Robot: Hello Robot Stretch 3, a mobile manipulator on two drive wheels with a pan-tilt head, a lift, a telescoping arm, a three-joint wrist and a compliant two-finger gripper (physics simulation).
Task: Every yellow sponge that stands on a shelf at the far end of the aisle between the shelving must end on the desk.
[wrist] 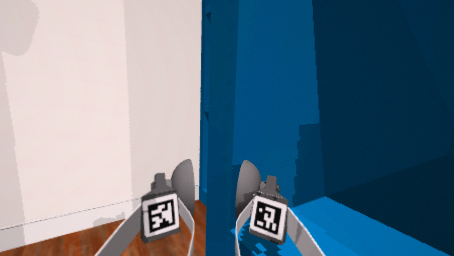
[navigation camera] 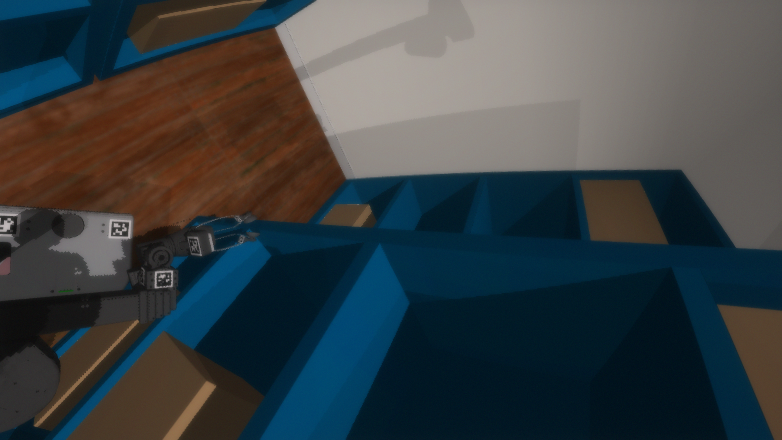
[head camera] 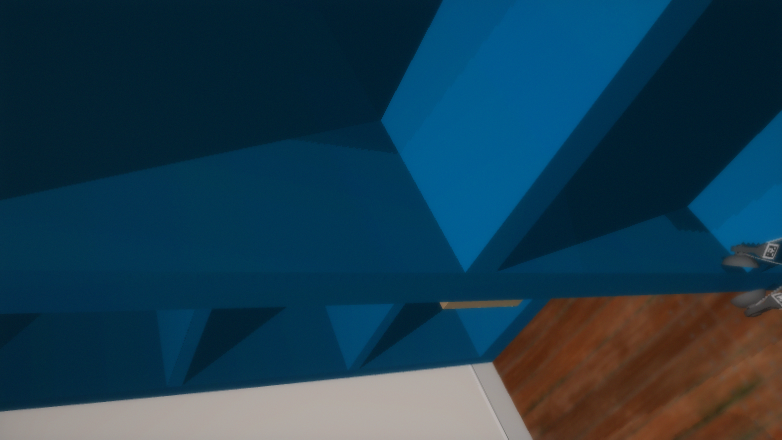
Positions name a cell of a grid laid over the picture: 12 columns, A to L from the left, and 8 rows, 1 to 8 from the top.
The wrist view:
gripper: F6
shelving unit: J4
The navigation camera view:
gripper: D5
shelving unit: F6
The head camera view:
shelving unit: C3
